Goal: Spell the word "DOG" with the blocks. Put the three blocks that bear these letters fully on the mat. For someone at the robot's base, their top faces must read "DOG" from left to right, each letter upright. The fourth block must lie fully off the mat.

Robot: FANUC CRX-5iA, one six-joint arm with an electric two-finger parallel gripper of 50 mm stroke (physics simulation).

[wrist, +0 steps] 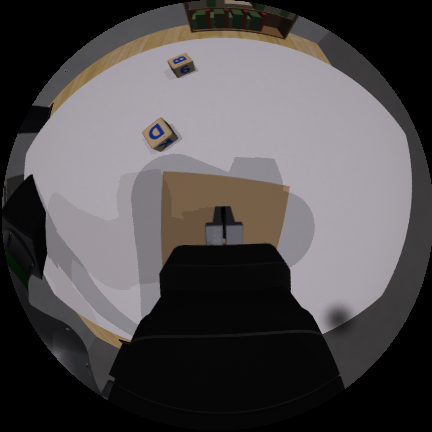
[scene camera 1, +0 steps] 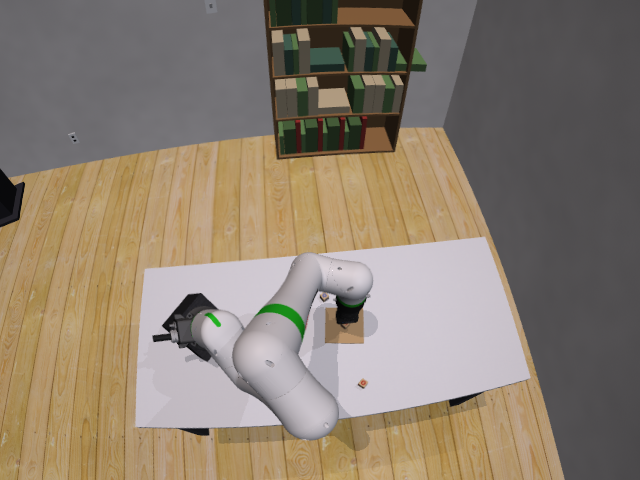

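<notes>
My gripper (scene camera 1: 346,321) (wrist: 222,215) is shut and empty, pointing down over the brown mat (scene camera 1: 356,336) (wrist: 260,200). A small part of a wooden block (scene camera 1: 345,326) shows on the mat beside the fingertips in the scene view; its letter cannot be read, and the gripper hides most of it. The D block (scene camera 1: 324,297) (wrist: 159,134) lies off the mat, turned askew, its blue D upward. The B block (wrist: 181,65) lies farther off the mat, with a blue B on top; the arm hides it in the scene view. A block with a red-orange round letter (scene camera 1: 362,383) lies off the mat near the table's front edge.
The white table (scene camera 1: 439,310) (wrist: 350,150) carries the mat and blocks. The arm's bent links stand over its left and middle part. A black device (wrist: 25,225) shows at the left of the wrist view. A bookshelf (scene camera 1: 336,154) stands on the floor beyond the table.
</notes>
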